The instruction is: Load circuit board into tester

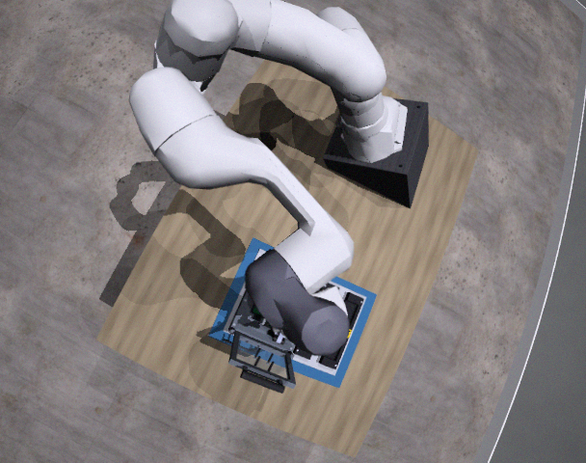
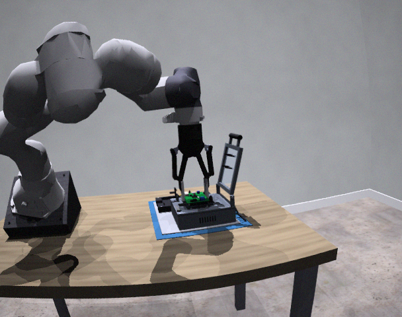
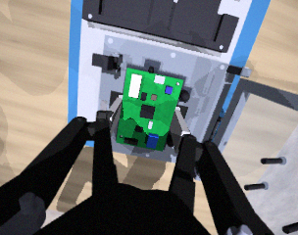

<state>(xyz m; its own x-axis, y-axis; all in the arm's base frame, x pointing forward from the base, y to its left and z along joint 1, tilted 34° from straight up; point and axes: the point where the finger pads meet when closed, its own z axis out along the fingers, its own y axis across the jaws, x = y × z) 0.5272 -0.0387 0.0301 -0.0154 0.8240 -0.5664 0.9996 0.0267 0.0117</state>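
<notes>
The green circuit board is 20 mm below my hand. From my hand the other things lie so: tester lid (130 mm ahead, 80 mm above); tester (40 mm to the left, 30 mm ahead, 10 mm above).
</notes>
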